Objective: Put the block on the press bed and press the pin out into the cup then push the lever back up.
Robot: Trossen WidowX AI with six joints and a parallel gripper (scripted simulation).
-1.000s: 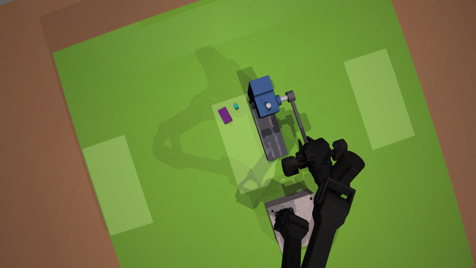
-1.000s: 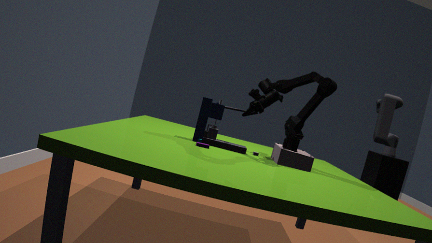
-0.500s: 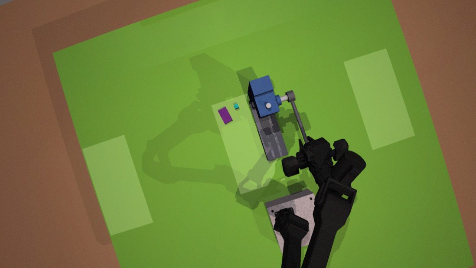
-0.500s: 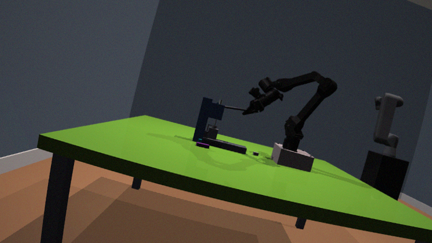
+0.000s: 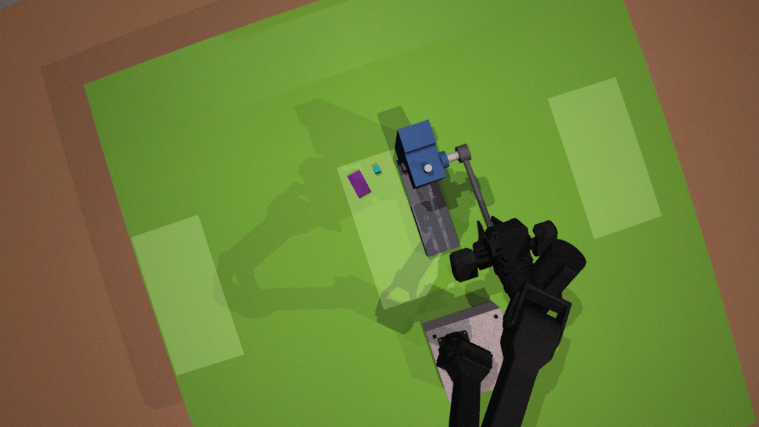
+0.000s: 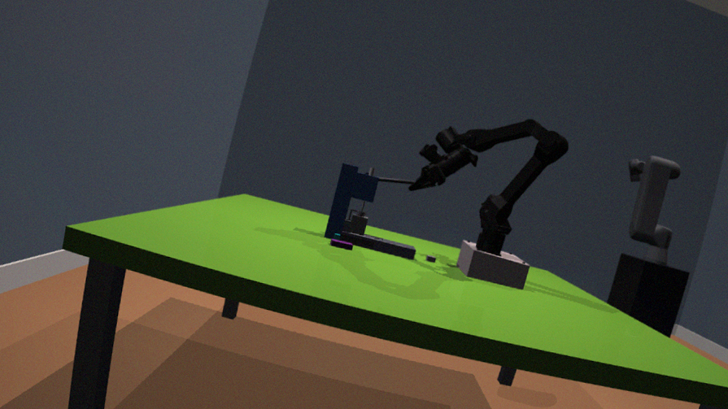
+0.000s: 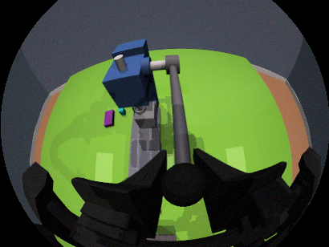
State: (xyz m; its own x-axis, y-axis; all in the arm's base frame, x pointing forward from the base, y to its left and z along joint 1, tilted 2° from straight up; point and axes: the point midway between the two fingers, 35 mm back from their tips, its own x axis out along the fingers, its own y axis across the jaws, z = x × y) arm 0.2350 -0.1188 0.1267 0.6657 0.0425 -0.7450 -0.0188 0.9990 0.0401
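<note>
The lever is 50 mm ahead of my gripper tip, 10 mm to the left of it and 10 mm above it. From my gripper tip the other things lie so: small dark thing (180 mm below, 110 mm behind, 50 mm to the left); then small teal cube (180 mm below, 170 mm ahead, 160 mm to the left); then punch rod (120 mm ahead, 80 mm to the left, 50 mm below).
</note>
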